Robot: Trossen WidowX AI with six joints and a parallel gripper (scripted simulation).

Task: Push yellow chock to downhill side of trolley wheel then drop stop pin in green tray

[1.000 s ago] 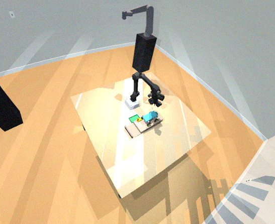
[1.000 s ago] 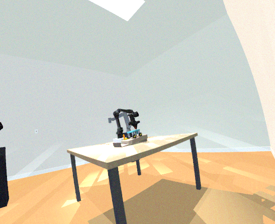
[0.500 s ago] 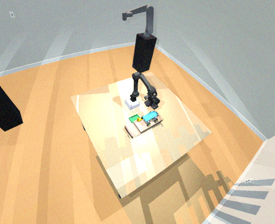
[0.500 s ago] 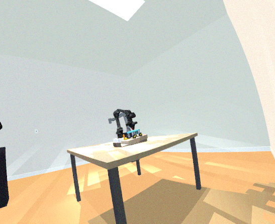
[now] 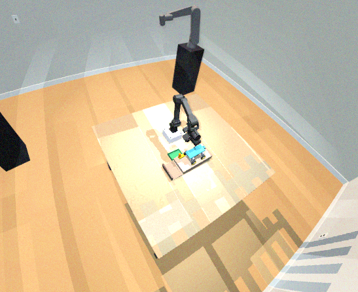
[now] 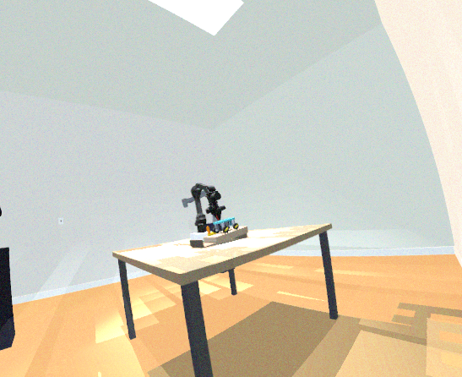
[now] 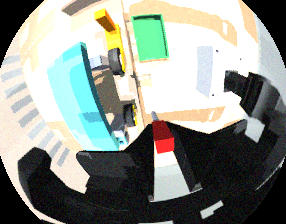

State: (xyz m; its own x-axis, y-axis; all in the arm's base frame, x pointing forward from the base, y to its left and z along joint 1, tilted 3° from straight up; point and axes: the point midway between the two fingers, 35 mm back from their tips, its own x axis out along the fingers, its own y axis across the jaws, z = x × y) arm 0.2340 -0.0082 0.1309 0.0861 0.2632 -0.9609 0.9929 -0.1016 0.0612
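Now: the green tray 4 cm behind my gripper tip, 13 cm to the right of it and 17 cm below it. From my gripper tip the other things lie so: red-headed stop pin right at my gripper tip; teal trolley 9 cm ahead, 4 cm to the right, 5 cm below; yellow chock 3 cm ahead, 13 cm to the right, 8 cm below.
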